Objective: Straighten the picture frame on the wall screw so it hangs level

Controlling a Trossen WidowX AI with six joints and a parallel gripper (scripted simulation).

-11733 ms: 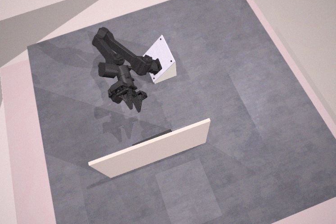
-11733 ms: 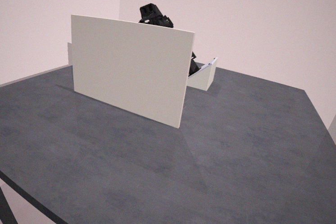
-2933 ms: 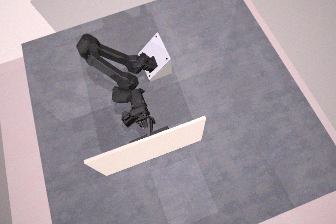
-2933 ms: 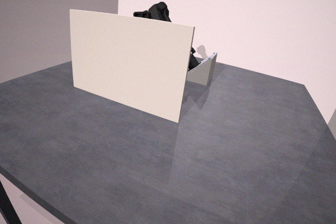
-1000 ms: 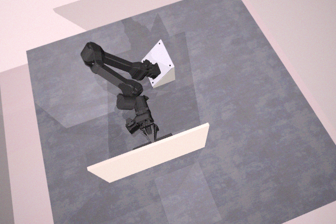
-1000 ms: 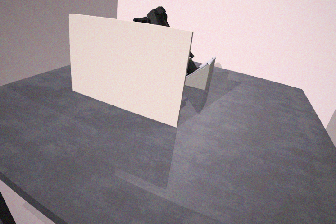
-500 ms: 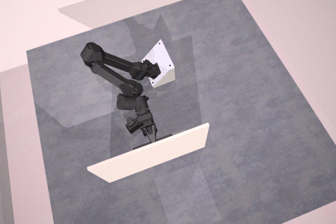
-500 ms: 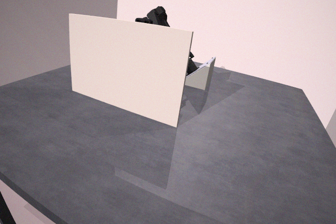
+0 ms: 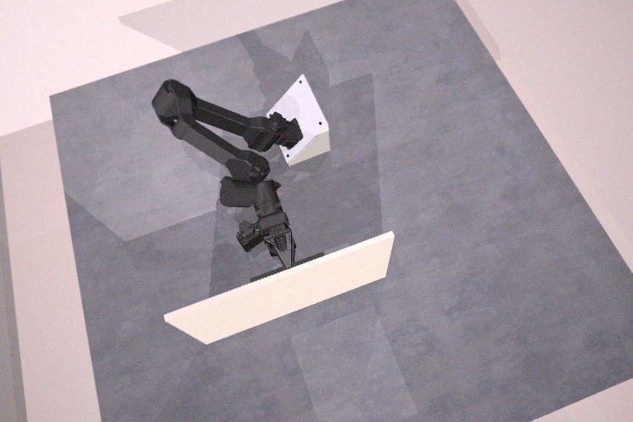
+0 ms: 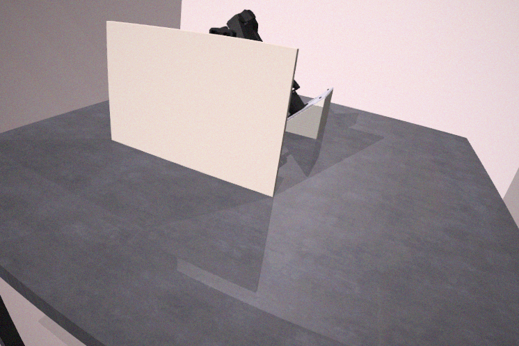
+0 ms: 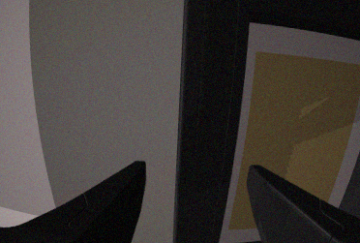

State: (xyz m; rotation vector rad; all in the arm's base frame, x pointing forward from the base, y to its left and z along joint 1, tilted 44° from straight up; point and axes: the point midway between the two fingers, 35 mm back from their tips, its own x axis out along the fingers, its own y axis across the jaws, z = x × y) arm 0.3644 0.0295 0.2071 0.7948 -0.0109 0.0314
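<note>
My gripper tip is 50 mm above the picture frame and 10 mm short of it. Also, from my gripper tip: wall panel (60 mm below, 20 mm to the right, 20 mm ahead).
</note>
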